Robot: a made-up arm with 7 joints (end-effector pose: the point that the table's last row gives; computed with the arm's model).
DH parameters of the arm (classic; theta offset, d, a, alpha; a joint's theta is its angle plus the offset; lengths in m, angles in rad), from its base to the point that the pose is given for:
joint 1: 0 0.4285 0 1.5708
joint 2: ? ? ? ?
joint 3: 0 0.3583 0.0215 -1.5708
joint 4: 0 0.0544 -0.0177 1.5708
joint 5: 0 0.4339 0 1.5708
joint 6: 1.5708 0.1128 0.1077 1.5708
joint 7: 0 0.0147 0 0
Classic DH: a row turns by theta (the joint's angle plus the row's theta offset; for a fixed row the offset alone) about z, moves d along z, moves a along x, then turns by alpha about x.
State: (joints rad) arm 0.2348 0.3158 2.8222 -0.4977 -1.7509 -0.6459 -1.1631
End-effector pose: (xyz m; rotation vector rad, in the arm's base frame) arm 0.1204 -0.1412 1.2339 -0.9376 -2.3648 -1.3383
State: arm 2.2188 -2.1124 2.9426 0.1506 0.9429 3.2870 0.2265
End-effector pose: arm -0.3749 0.5245 0.2026 1.8356 -1.2822 0.2850
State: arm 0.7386 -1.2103 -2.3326 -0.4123 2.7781 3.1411 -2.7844
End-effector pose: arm 0.5807 0.3819 0.5116 0.4142 0.0729 1.3844
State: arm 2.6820 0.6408 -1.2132 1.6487 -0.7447 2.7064 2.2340
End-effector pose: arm 0.3283 0.2871 0.8886 -0.3219 -0.0167 0.4939
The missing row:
joint 2: 0 0.0569 0 -1.5708
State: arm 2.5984 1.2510 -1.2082 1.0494 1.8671 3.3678 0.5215
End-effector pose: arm 0.4835 0.1138 0.7712 -0.1992 2.9948 0.4066
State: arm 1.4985 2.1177 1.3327 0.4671 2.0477 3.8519 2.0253
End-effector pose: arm -0.2346 -0.4778 0.0097 0.2247 0.4404 2.9859
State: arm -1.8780 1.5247 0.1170 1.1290 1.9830 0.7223 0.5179
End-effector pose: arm 0.1868 0.4215 0.9838 -1.5072 -0.1080 -2.2657
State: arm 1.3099 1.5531 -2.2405 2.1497 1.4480 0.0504 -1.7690
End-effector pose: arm 0.4090 -0.0945 0.2045 -0.4525 0.5555 -1.3594
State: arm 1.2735 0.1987 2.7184 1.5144 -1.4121 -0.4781 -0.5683
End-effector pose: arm -0.3452 -0.4900 0.8307 -1.0646 1.7797 2.0209
